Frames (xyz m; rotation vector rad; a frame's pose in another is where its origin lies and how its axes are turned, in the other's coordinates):
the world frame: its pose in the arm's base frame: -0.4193 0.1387 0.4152 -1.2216 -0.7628 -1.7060
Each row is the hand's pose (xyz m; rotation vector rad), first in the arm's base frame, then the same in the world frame.
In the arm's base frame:
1: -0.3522 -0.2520 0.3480 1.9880 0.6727 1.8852
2: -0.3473 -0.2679 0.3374 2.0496 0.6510 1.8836
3: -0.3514 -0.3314 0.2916 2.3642 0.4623 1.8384
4: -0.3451 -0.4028 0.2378 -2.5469 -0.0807 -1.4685
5: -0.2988 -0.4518 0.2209 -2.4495 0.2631 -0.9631
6: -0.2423 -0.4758 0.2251 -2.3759 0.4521 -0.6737
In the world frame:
1: 0.0453 0.2279 -0.3282 -0.9120 -0.6562 -0.6470
2: 0.0394 0.2392 -0.3432 -0.9131 -0.6615 -0.5913
3: 0.0158 0.2630 -0.4141 -0.9592 -0.6832 -0.2977
4: -0.0143 0.2996 -0.4901 -0.9866 -0.7004 0.2168
5: -0.0216 0.3626 -0.5187 -0.9743 -0.7071 0.7325
6: -0.0178 0.4239 -0.5149 -0.9758 -0.7166 1.0273

